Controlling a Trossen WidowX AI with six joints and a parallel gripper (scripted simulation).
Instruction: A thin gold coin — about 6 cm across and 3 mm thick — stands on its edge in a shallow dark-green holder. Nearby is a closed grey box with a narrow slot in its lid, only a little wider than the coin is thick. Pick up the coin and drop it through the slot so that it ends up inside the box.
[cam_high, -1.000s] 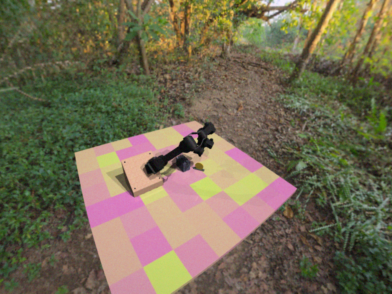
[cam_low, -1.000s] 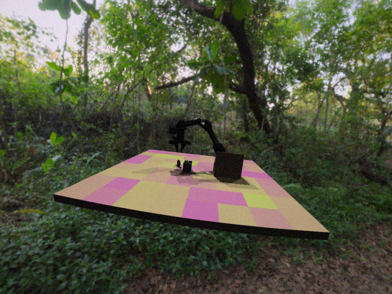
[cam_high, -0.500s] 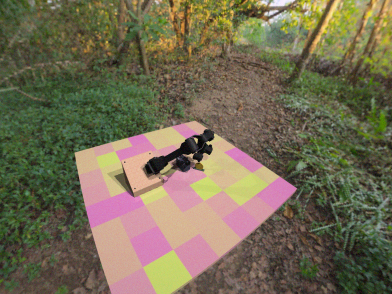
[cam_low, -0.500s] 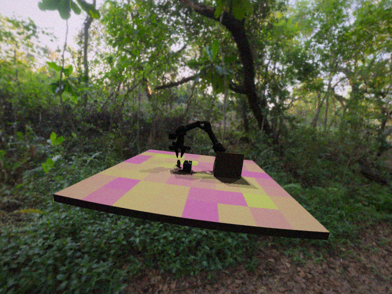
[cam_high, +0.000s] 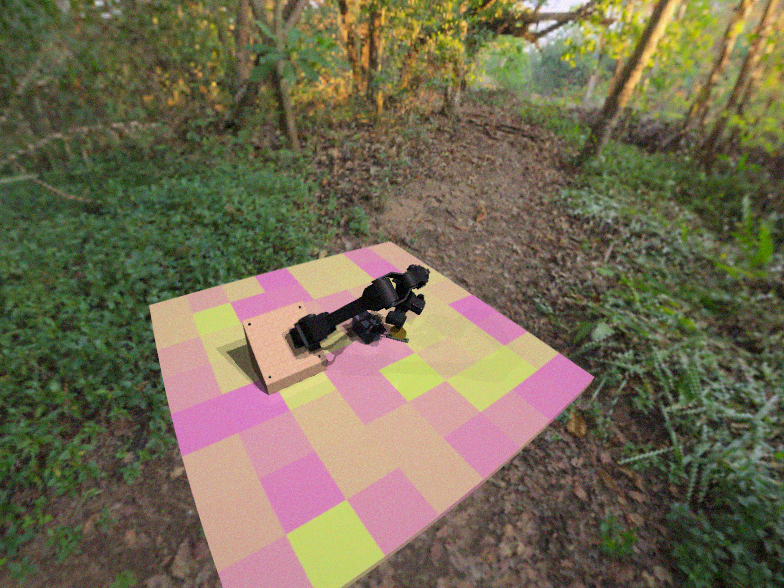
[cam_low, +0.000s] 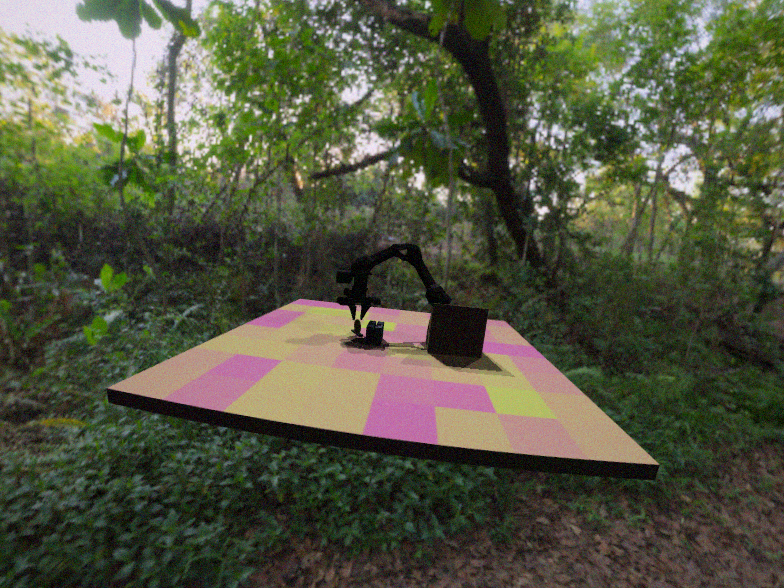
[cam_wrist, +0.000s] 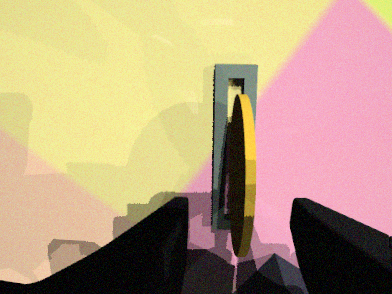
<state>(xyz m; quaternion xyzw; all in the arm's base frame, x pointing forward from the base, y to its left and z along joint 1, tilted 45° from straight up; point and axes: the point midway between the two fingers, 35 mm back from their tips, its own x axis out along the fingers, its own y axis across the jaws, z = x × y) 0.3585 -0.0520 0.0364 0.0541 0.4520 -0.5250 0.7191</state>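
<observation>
Now: gripper tip 30 mm above the gold coin.
</observation>
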